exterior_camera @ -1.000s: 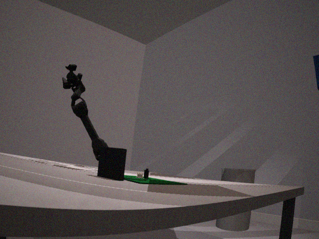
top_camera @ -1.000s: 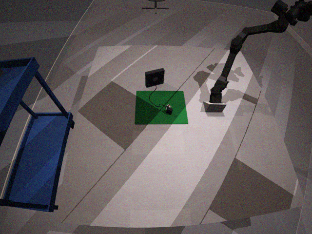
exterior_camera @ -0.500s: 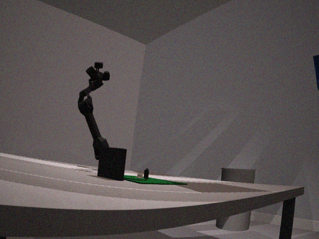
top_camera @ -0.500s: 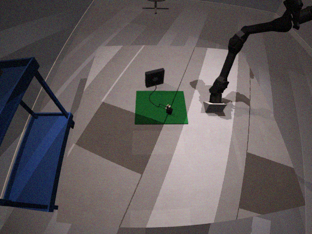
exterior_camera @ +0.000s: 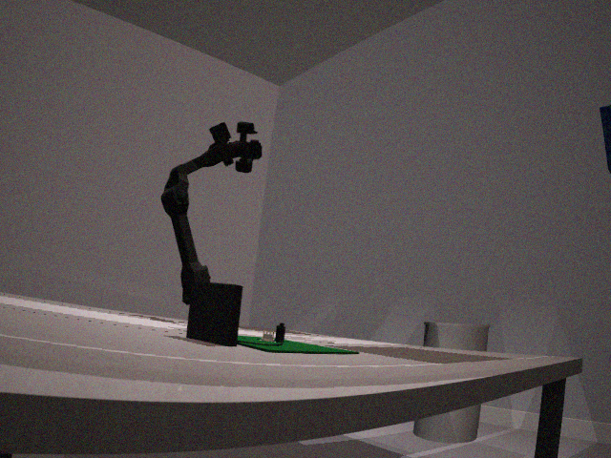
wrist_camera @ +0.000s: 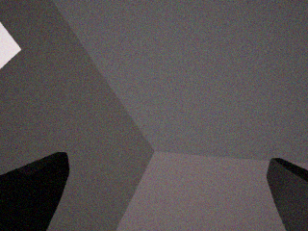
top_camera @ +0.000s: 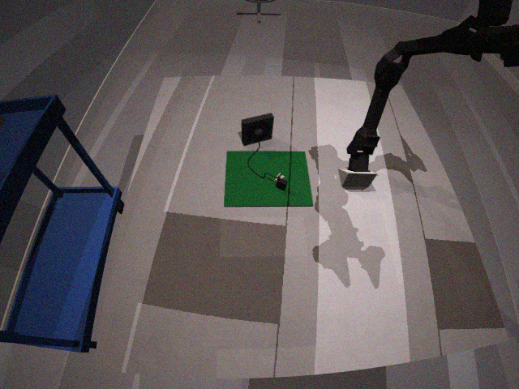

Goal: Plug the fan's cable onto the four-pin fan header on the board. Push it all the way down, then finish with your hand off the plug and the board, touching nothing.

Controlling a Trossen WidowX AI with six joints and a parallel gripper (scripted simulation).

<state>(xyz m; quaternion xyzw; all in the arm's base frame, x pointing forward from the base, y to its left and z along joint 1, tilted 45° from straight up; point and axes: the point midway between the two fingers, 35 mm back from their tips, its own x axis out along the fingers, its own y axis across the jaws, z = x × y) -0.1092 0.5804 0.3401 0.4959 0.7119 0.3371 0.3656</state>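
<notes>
The black plug is 470 mm ahead of my gripper tip, 180 mm to the right of it and 680 mm below it. Round my gripper tip: white four-pin header (470 mm ahead, 220 mm to the right, 700 mm below); board (510 mm ahead, 230 mm to the right, 710 mm below); pale header part (470 mm ahead, 220 mm to the right, 690 mm below).
</notes>
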